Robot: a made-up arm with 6 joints. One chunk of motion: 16 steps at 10 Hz.
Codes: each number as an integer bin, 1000 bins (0 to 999) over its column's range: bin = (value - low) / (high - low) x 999, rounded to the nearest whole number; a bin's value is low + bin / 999 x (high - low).
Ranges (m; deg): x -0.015..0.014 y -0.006..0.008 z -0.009..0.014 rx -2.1..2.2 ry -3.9..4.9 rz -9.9..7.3
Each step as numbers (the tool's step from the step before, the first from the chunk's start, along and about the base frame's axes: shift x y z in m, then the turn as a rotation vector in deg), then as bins.
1 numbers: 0.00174 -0.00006 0.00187 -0.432 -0.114 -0.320
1 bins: 577 424 472 388 430 556
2 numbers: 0.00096 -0.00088 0.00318 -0.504 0.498 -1.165
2 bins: 550 365 529 371 499 507
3 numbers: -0.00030 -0.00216 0.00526 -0.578 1.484 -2.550
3 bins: 506 274 619 354 611 427
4 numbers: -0.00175 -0.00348 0.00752 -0.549 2.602 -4.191
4 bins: 456 180 718 360 738 332
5 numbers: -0.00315 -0.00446 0.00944 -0.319 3.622 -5.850
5 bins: 408 110 801 414 854 235
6 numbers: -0.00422 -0.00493 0.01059 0.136 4.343 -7.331
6 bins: 371 76 851 519 936 149
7 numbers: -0.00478 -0.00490 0.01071 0.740 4.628 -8.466
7 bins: 352 78 856 660 968 83
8 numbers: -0.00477 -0.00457 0.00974 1.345 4.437 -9.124
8 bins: 352 102 814 800 946 45
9 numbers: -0.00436 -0.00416 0.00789 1.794 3.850 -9.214
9 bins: 367 131 734 905 880 40
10 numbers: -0.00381 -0.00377 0.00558 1.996 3.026 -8.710
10 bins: 385 159 633 952 786 69
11 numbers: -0.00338 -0.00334 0.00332 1.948 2.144 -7.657
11 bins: 400 190 535 940 686 130
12 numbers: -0.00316 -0.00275 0.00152 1.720 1.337 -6.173
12 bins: 408 232 457 887 595 216
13 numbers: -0.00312 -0.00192 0.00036 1.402 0.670 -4.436
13 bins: 409 291 407 814 519 317
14 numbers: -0.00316 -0.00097 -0.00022 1.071 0.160 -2.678
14 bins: 408 359 381 737 461 419
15 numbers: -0.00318 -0.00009 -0.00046 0.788 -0.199 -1.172
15 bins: 407 422 371 671 420 507
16 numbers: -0.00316 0.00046 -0.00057 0.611 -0.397 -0.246
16 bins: 408 461 366 630 398 561
